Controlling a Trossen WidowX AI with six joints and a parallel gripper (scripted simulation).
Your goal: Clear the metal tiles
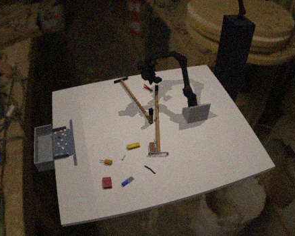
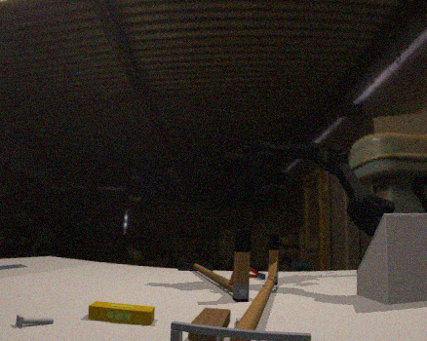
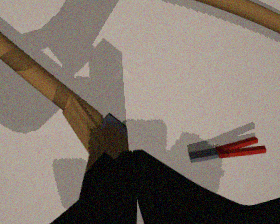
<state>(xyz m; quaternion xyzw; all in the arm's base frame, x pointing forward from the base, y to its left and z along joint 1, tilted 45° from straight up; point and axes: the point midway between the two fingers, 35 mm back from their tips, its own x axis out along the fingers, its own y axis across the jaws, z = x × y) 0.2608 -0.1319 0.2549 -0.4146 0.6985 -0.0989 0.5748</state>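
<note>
Right now my gripper tip is 13 cm short of the long scraper, 4 cm to the left of it and 11 cm above it. Round my gripper tip: brown block: 13 cm ahead, 49 cm to the left, 16 cm below; then long wooden scraper: 2 cm ahead, 26 cm to the left, 11 cm below; then red-handled tool: 3 cm behind, 14 cm to the right, 16 cm below.
</note>
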